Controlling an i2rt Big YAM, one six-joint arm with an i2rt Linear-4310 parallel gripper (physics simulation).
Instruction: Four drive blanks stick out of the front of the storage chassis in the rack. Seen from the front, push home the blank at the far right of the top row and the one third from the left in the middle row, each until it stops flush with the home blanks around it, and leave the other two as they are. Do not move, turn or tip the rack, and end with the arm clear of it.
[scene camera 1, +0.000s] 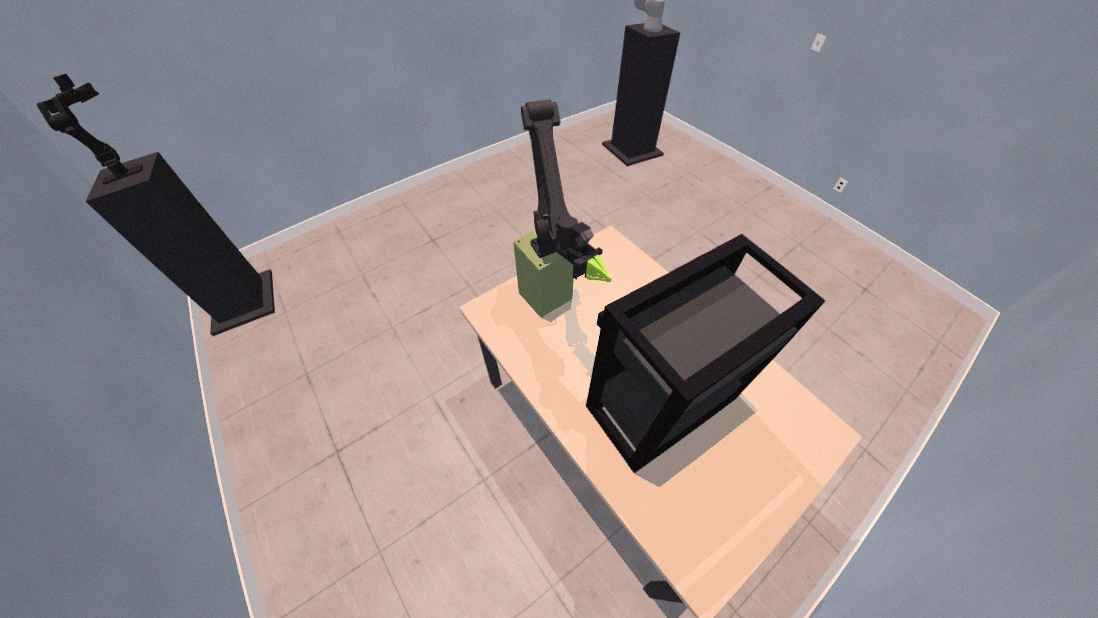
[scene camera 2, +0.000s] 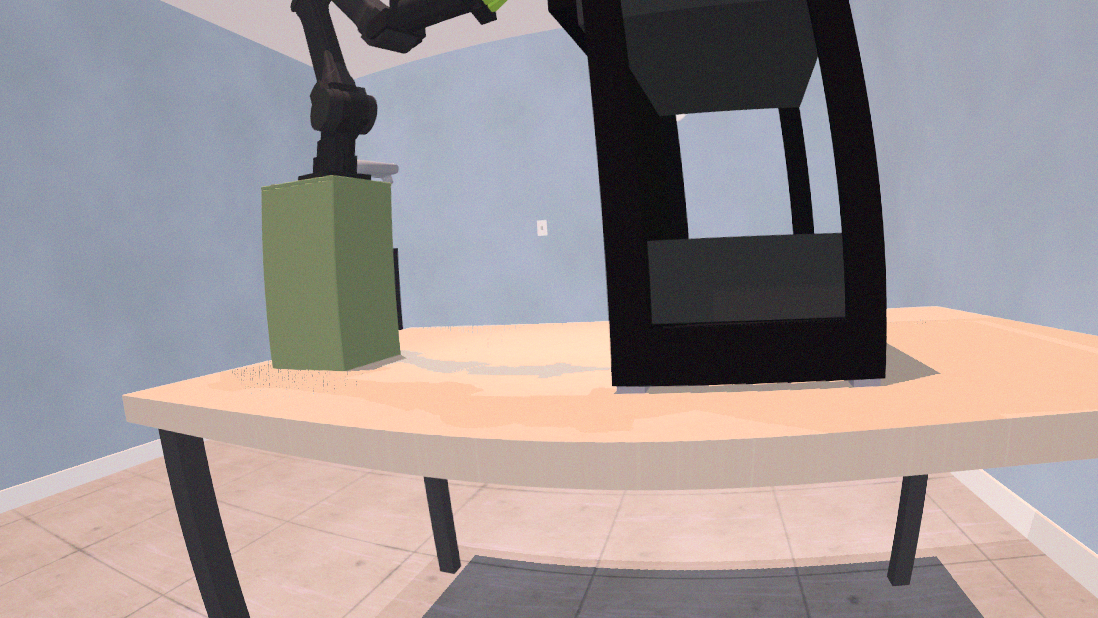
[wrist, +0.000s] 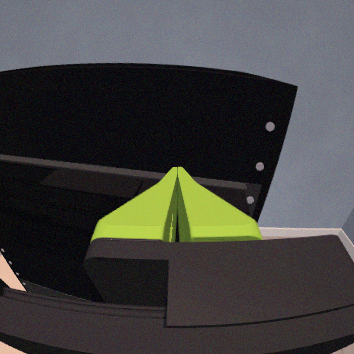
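Pixels of known places: gripper, between the fingertips: (scene camera 1: 610, 280) (wrist: 176, 175); arm's base, origin of its link: (scene camera 1: 548, 245) (scene camera 2: 334, 184).
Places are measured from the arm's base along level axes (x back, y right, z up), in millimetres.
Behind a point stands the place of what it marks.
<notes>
The black rack (scene camera 1: 660, 429) @(x -808, y 101, z 100 mm) (scene camera 2: 745, 353) @(x -670, y 111, z -278 mm) (wrist: 150, 110) @(x -518, y -16, z 263 mm) stands upright on the table. The storage chassis (scene camera 2: 722, 61) @(x -662, y -99, z 106 mm) shows from the side as a dark grey box high in the rack. In the wrist view a thin grey edge (wrist: 100, 168) @(x -507, y -73, z 194 mm) runs across the rack's dark front, with a darker panel (wrist: 90, 182) @(x -479, y -70, z 192 mm) below it. Single drive blanks, their rows and how far they stick out cannot be made out. My gripper (scene camera 1: 610, 279) @(x -428, y 29, z 247 mm) (wrist: 176, 175) @(x -428, y 29, z 247 mm) is shut and empty, its green fingertips together. It is in front of the rack, apart from it in scene camera 1, and hides part of the front in the wrist view.
The arm stands on a green block (scene camera 1: 544, 284) @(x -87, y 63, z -109 mm) (scene camera 2: 334, 276) @(x -88, y 85, z -169 mm) at one end of the wooden table (scene camera 1: 737, 552) @(x -1187, y -51, z -317 mm) (scene camera 2: 537, 460) @(x -521, y 280, z -334 mm). Two dark pedestals (scene camera 1: 180, 237) (scene camera 1: 645, 92) with other arms stand on the floor away from the table.
</notes>
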